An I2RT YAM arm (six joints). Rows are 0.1 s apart.
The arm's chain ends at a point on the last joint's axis. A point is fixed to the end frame.
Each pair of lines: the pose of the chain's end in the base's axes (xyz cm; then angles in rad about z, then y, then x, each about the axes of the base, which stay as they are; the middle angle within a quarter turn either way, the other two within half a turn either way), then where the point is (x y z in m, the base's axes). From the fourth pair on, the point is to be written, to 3 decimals.
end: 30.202, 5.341, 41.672, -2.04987, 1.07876, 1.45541
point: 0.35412 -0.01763 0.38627
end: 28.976, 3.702, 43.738, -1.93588, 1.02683, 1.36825
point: 0.34068 -0.03585 0.40937
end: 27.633, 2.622, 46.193, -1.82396, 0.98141, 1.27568
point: 0.32693 -0.04808 0.43730
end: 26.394, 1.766, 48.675, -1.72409, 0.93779, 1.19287
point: 0.314 -0.058 0.466
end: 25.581, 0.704, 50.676, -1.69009, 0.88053, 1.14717
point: 0.304 -0.071 0.489
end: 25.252, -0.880, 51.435, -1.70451, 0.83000, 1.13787
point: 0.297 -0.089 0.499
